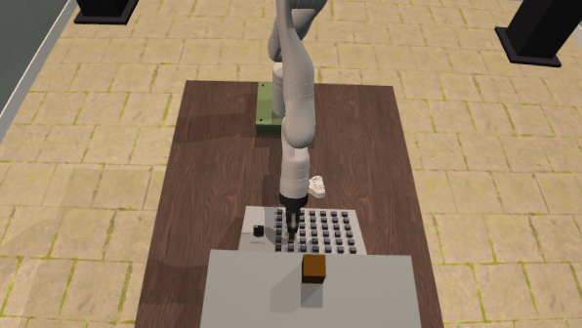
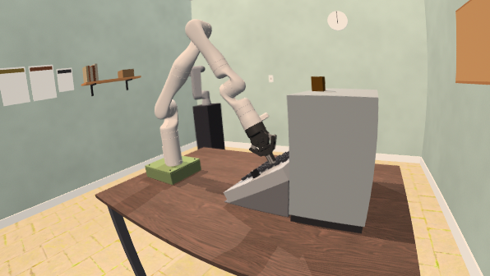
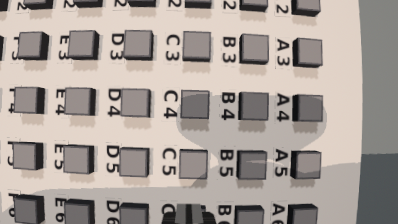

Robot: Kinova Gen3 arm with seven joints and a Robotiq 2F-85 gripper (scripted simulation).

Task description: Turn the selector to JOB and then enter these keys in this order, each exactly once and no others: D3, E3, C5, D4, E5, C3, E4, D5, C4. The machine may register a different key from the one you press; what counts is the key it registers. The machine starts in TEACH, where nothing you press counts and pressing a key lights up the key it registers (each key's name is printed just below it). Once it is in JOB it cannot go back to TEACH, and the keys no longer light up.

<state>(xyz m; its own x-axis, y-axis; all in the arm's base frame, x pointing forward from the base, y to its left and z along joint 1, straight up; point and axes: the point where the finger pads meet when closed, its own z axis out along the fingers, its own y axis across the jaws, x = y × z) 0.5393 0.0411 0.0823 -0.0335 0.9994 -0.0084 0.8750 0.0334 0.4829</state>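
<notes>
Now: hand 3 cm to the right of the C5 key, 2 cm above it and 1 cm short of it. Also, from my hand: C4 key: 7 cm to the left, 2 cm below, 1 cm ahead; then key D7: 4 cm to the right, 3 cm below, 2 cm behind; then D5 key: 3 cm to the left, 3 cm below, 2 cm behind.
</notes>
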